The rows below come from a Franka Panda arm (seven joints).
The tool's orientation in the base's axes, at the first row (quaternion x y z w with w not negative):
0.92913 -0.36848 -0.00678 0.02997
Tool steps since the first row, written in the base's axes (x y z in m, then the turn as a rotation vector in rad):
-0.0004 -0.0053 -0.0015 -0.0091 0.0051 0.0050
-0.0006 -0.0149 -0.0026 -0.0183 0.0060 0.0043
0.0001 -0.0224 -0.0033 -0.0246 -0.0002 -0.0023
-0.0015 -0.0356 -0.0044 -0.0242 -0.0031 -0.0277
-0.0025 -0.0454 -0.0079 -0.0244 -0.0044 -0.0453
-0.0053 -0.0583 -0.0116 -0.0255 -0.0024 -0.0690
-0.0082 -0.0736 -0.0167 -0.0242 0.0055 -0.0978
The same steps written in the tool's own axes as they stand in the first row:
0.0033 0.0040 0.0018 -0.0101 0.0028 -0.0049
0.0097 0.0111 0.0034 -0.0174 0.0084 -0.0040
0.0154 0.0160 0.0044 -0.0178 0.0168 0.0032
0.0233 0.0266 0.0062 -0.0158 0.0171 0.0286
0.0292 0.0342 0.0103 -0.0152 0.0171 0.0463
0.0360 0.0453 0.0147 -0.0176 0.0150 0.0699
0.0443 0.0581 0.0207 -0.0223 0.0066 0.0982

